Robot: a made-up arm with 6 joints. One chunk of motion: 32 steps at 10 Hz.
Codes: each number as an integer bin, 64 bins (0 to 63) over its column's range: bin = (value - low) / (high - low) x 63, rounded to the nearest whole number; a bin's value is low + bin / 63 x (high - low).
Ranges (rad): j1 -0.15..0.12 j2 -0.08..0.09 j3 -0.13..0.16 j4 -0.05..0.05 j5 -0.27..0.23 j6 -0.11..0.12
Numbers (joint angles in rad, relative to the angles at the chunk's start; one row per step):
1: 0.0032 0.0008 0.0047 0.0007 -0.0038 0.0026
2: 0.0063 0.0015 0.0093 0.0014 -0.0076 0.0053
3: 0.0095 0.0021 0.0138 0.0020 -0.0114 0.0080
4: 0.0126 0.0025 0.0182 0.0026 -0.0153 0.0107
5: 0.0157 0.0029 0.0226 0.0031 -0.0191 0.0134
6: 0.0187 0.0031 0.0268 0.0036 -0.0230 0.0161
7: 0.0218 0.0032 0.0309 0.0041 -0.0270 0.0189
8: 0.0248 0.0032 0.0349 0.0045 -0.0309 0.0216
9: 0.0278 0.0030 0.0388 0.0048 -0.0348 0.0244
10: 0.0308 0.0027 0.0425 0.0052 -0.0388 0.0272
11: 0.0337 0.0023 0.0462 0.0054 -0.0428 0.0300
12: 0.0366 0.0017 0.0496 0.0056 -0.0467 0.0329
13: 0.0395 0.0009 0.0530 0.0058 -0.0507 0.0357
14: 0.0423 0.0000 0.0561 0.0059 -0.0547 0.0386
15: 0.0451 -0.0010 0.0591 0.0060 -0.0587 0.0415
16: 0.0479 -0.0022 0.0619 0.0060 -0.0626 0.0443
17: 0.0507 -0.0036 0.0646 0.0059 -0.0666 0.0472
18: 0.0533 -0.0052 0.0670 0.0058 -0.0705 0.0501
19: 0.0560 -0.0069 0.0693 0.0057 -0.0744 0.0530
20: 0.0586 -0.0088 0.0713 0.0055 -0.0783 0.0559
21: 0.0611 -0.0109 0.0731 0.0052 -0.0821 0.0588
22: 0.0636 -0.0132 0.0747 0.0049 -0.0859 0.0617
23: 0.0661 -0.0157 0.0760 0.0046 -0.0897 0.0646
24: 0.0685 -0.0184 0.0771 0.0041 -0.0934 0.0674
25: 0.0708 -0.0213 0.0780 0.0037 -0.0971 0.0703
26: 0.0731 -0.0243 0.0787 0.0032 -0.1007 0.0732
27: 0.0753 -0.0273 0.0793 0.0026 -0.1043 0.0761
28: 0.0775 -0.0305 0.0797 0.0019 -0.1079 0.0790
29: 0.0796 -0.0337 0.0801 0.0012 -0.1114 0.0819
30: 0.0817 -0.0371 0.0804 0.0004 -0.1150 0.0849
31: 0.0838 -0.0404 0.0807 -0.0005 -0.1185 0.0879
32: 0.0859 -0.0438 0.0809 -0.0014 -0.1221 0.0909
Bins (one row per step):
1: 36 30 29 32 34 31
2: 36 30 30 32 33 32
3: 37 30 31 33 33 32
4: 38 31 32 33 32 33
5: 39 31 33 33 32 34
6: 39 31 34 34 31 35
7: 40 31 35 34 31 35
8: 41 31 36 34 30 36
9: 41 31 37 35 30 37
10: 42 31 37 35 29 38
11: 43 30 38 35 29 38
12: 44 30 39 35 28 39
13: 44 30 40 35 28 40
14: 45 30 40 35 27 41
15: 46 29 41 35 27 41
16: 46 29 42 35 26 42
17: 47 28 42 35 26 43
18: 47 28 43 35 25 44
19: 48 27 43 35 25 45
20: 49 26 44 35 24 45
21: 49 26 44 35 24 46
22: 50 25 44 35 23 47
23: 50 24 45 34 23 48
24: 51 23 45 34 22 49
25: 52 22 45 34 22 49
26: 52 21 45 34 21 50
27: 53 20 45 33 21 51
28: 53 18 46 33 20 52
29: 54 17 46 32 20 53
30: 54 16 46 32 20 53
31: 55 15 46 31 19 54
32: 55 13 46 31 19 55

